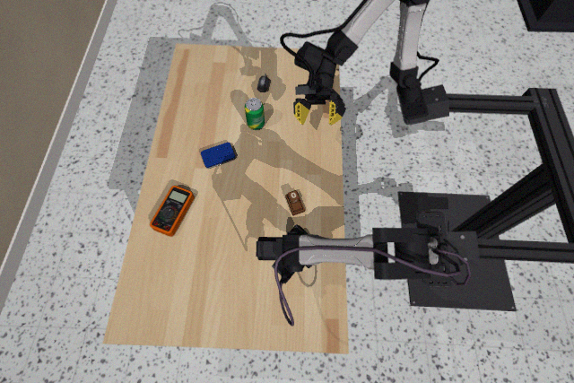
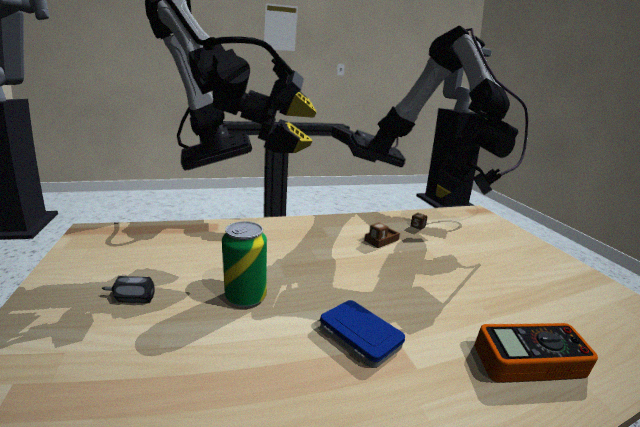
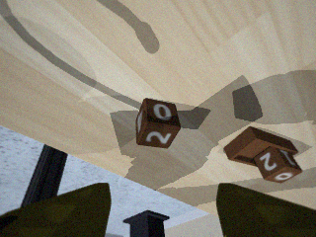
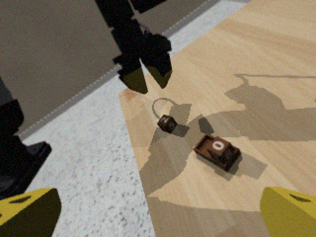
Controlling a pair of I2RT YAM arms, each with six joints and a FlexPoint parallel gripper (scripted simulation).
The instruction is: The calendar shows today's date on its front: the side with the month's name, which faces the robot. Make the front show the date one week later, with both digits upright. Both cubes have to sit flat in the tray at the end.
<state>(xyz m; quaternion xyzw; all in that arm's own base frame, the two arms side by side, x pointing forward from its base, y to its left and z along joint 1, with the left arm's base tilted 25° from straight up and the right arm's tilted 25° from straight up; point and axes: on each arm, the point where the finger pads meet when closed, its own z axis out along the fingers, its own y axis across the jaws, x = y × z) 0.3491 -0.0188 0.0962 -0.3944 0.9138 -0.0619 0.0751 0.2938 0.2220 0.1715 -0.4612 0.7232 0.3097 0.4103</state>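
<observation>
The brown tray lies 160 mm to the right of my left hand, 90 mm below it and 30 mm ahead of it. Also, from my left hand: blue case (330 mm to the right, 310 mm ahead, 90 mm below); dark mouse-like object (660 mm to the right, 170 mm ahead, 80 mm below).
</observation>
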